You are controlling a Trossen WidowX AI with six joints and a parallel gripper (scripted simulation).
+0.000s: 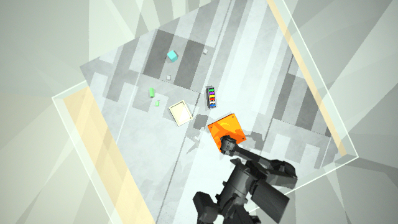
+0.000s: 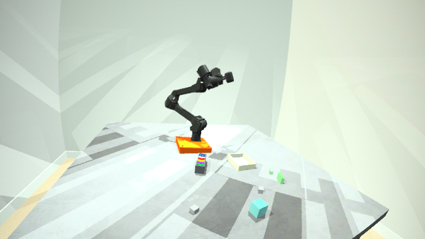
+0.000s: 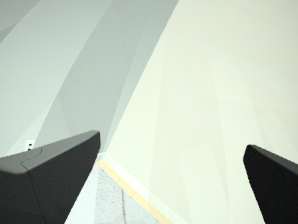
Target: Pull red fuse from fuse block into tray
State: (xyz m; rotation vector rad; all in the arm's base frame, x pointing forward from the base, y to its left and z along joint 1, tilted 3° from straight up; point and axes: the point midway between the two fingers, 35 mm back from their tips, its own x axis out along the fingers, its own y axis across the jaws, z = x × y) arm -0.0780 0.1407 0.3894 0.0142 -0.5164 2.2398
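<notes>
My gripper tip is now 390 mm short of the red fuse, 390 mm above it and 170 mm to the left of it. Also, from my gripper tip: cream tray: 410 mm below, 360 mm ahead, 40 mm to the left; then cyan cube: 720 mm ahead, 390 mm below.
</notes>
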